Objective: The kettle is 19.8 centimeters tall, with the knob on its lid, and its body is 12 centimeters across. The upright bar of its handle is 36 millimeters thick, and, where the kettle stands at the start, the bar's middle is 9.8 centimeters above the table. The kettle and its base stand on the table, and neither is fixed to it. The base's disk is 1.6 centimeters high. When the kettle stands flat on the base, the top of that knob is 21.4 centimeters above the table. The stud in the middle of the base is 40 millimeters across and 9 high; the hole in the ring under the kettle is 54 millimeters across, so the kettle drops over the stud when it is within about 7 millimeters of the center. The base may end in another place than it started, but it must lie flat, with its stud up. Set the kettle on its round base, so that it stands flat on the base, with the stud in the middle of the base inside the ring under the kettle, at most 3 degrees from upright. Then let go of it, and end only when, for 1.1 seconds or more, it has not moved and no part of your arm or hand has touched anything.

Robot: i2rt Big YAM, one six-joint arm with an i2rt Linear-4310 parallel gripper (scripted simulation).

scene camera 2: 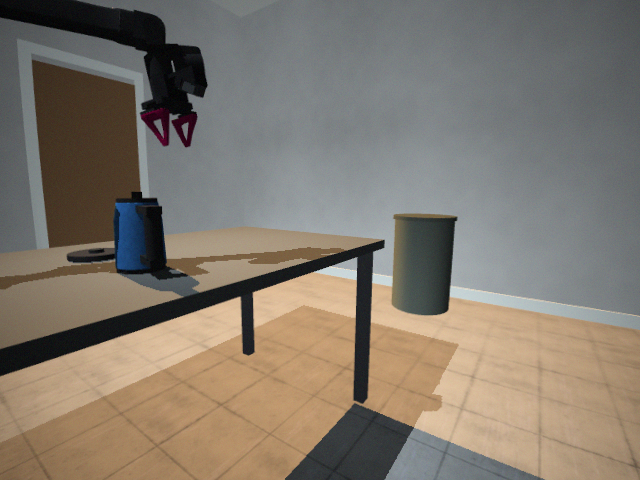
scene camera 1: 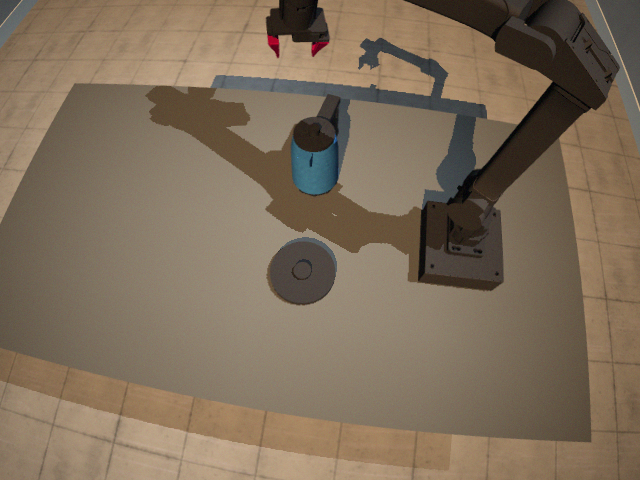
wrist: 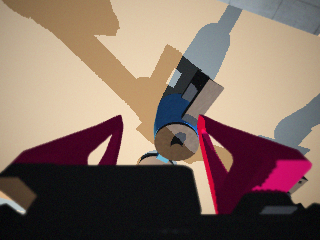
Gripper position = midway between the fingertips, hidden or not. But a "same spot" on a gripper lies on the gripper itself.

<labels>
The gripper shows in scene camera 2, in scene camera 1 (295, 55) and in the wrist view. One and the same spot on the gripper: (scene camera 2: 156, 112) is (wrist: 290, 187).
</labels>
